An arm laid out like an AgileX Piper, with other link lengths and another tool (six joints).
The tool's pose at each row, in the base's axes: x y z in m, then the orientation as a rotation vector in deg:
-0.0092 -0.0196 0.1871 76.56 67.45 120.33
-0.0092 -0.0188 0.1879 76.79 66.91 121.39
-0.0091 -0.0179 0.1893 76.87 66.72 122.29
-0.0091 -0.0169 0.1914 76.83 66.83 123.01
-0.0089 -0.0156 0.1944 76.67 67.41 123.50
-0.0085 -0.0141 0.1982 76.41 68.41 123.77
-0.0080 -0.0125 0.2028 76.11 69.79 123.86
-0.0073 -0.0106 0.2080 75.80 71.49 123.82
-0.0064 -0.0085 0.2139 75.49 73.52 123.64
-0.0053 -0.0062 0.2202 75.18 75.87 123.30
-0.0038 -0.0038 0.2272 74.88 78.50 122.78
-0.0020 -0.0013 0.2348 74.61 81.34 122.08
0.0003 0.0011 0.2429 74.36 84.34 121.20
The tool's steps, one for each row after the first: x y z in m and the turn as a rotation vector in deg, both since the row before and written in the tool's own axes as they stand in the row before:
0.0010 0.0002 0.0005 -0.28 0.42 0.85
0.0013 0.0006 0.0008 -0.08 0.47 0.64
0.0019 0.0011 0.0009 0.09 0.49 0.43
0.0025 0.0016 0.0014 0.38 0.52 0.19
0.0030 0.0022 0.0019 0.64 0.54 -0.03
0.0034 0.0028 0.0022 0.89 0.55 -0.18
0.0038 0.0032 0.0026 1.11 0.56 -0.26
0.0042 0.0037 0.0030 1.35 0.57 -0.34
0.0044 0.0040 0.0033 1.58 0.58 -0.42
0.0045 0.0048 0.0037 1.79 0.56 -0.49
0.0047 0.0054 0.0040 1.96 0.51 -0.54
0.0045 0.0062 0.0042 2.10 0.47 -0.59

